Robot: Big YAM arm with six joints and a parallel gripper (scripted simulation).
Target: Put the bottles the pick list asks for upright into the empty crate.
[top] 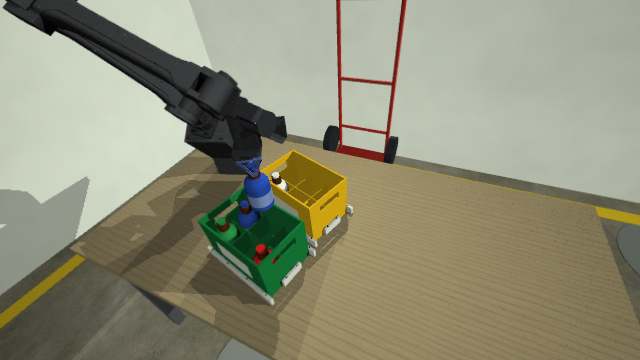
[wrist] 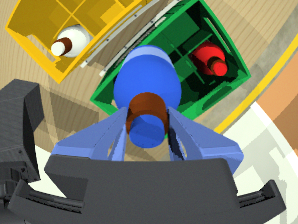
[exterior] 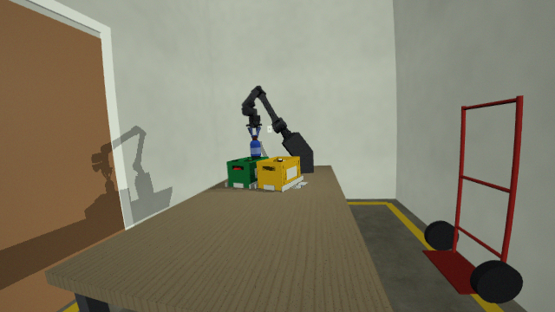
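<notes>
Right now my hand is 25 cm above the yellow crate, 17 cm to the right of it and 5 cm short of it. Also, from my hand: green crate (25 cm below, 6 cm to the right, 2 cm behind); red-label bottle (24 cm below, 13 cm to the right, 5 cm ahead); green-label bottle (24 cm below, 12 cm behind, 7 cm to the right).
</notes>
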